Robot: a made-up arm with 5 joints.
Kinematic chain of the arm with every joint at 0, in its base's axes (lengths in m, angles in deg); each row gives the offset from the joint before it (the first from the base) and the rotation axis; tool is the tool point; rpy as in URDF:
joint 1: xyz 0.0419 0 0.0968 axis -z
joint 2: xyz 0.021 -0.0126 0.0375 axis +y
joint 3: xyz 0.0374 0 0.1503 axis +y
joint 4: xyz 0.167 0 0.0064 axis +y
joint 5: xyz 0.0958 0.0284 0 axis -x
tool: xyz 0 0 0 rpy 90 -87.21 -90
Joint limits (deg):
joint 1: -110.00..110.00
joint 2: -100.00..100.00
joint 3: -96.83..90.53
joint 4: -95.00..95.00
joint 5: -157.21..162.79
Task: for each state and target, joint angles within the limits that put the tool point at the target. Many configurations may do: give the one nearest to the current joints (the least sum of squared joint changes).
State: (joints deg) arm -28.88 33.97 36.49 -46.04 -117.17
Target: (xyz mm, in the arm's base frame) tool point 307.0 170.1 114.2
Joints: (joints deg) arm -29.81 24.43 30.15 -49.14 -117.17
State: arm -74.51 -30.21 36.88 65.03 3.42
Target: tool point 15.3 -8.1 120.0
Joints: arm -51.56 -2.81 87.46 95.00 3.42
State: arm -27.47 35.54 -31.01 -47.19 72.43
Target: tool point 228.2 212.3 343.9
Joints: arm -45.53 18.42 -10.64 -90.76 72.43
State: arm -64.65 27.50 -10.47 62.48 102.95
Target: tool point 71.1 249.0 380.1
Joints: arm -79.70 -7.87 -33.99 56.63 102.95
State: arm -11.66 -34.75 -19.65 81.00 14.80
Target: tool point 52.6 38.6 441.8
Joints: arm -51.27 -49.69 -34.13 74.80 14.80
